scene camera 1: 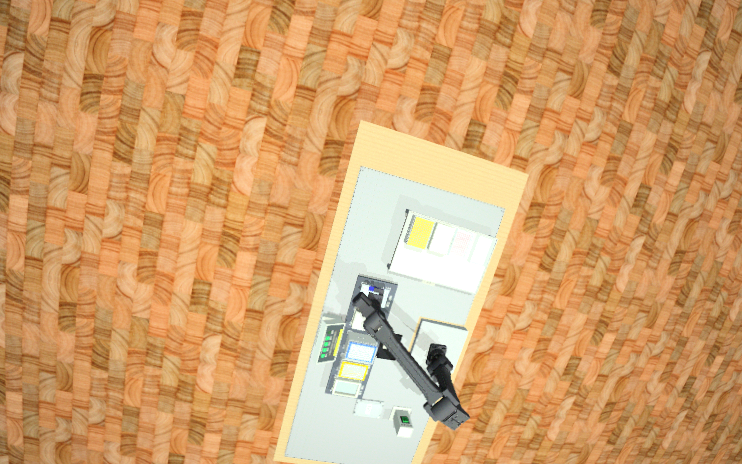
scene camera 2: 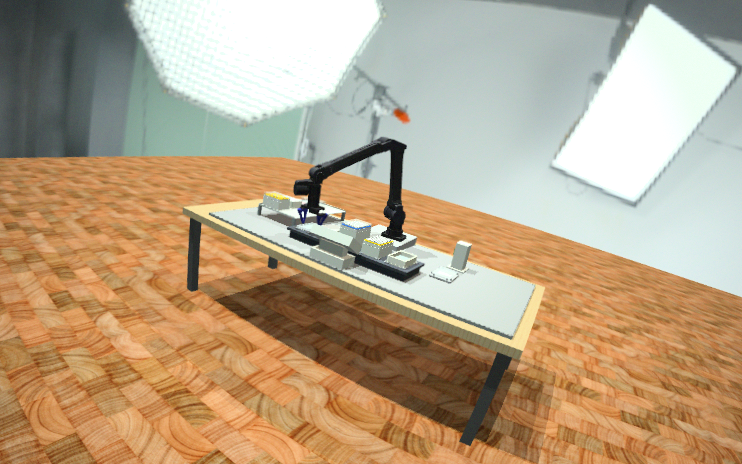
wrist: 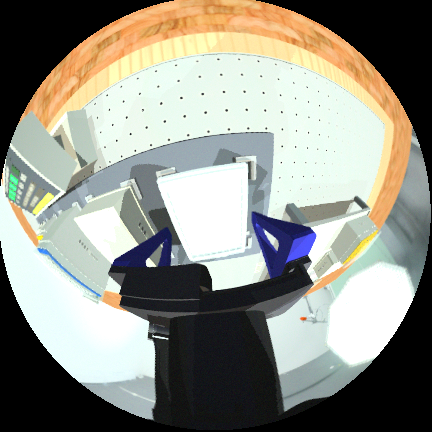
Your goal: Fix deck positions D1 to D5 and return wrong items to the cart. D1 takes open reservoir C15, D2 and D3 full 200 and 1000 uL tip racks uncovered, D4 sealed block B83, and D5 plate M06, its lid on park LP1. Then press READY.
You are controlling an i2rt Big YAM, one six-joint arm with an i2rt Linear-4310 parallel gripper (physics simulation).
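Pixels of known places: gripper, fingertip midpoint: [scene camera 1: 372, 296] [scene camera 2: 311, 226] [wrist: 209, 223]; arm's base, origin of the base link: [scene camera 1: 436, 354] [scene camera 2: 393, 236].
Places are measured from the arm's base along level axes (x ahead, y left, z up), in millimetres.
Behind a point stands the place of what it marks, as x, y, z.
Note:
In the wrist view, my gripper [wrist: 209, 223] @(390, -283, 35) [scene camera 2: 312, 222] @(390, -283, 35) is open, its blue fingers on either side of a white-topped plate [wrist: 207, 195] @(422, -290, 30) at the end of the dark deck [wrist: 200, 150] @(464, -294, 18) [scene camera 1: 391, 283] @(311, -352, 17). The plate is not gripped; its lid state and label are unclear. Beside it sits a white-topped block [wrist: 102, 225] @(439, -178, 60) [scene camera 1: 358, 320] @(437, -171, 61). Further along are a blue-rimmed tip rack [scene camera 1: 361, 351] @(407, -53, 122) [scene camera 2: 355, 228] @(473, -13, 113), a yellow-rimmed tip rack [scene camera 1: 353, 370] @(419, 75, 83) [scene camera 2: 377, 246] @(481, 105, 70) and an open reservoir [scene camera 1: 346, 388] @(426, 217, 31) [scene camera 2: 402, 259] @(414, 203, 29). A pale flat piece [scene camera 1: 368, 408] @(283, 362, -11) [scene camera 2: 443, 274] @(314, 373, -11) lies past the reservoir end.
A white raised shelf [scene camera 1: 432, 273] @(134, -432, 32) holds a yellow rack [scene camera 1: 420, 232] @(256, -623, 102) [scene camera 2: 276, 200] @(301, -580, 81) and several pale items. A panel with green keys [scene camera 1: 326, 343] @(565, -58, 97) [wrist: 15, 187] stands along the deck's outer side. A small upright box [scene camera 1: 403, 426] @(114, 363, 97) [scene camera 2: 461, 255] @(135, 403, 49) with a green display stands near the flat piece.

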